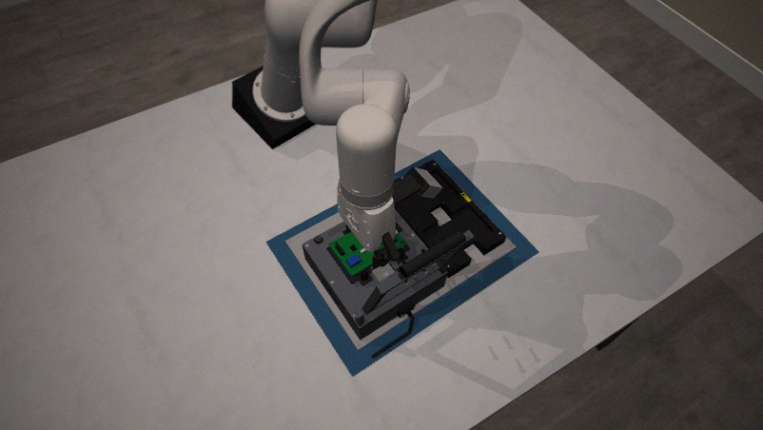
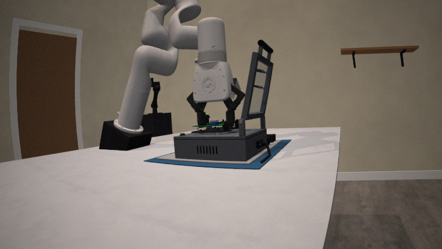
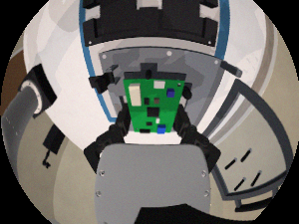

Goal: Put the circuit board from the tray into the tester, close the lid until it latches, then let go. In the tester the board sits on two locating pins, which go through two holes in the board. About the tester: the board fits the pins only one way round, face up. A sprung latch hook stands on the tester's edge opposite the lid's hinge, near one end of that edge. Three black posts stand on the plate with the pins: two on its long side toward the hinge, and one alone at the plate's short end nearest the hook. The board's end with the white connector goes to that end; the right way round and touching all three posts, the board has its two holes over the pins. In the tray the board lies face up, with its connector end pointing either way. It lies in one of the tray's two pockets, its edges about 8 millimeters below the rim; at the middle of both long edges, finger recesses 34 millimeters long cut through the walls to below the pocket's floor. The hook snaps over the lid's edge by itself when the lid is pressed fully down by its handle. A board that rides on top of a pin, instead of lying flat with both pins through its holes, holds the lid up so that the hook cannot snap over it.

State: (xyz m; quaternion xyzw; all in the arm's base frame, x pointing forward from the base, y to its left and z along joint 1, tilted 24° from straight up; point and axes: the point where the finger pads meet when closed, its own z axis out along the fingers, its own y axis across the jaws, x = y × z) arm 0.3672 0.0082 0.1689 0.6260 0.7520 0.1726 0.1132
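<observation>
Now: the green circuit board right at my hand. Also, from my hand: lid 120 mm ahead, 30 mm to the left, 100 mm above; then pin plate 10 mm ahead, 10 mm to the left, 20 mm below; then tester 20 mm ahead, 40 mm to the left, 30 mm above.
</observation>
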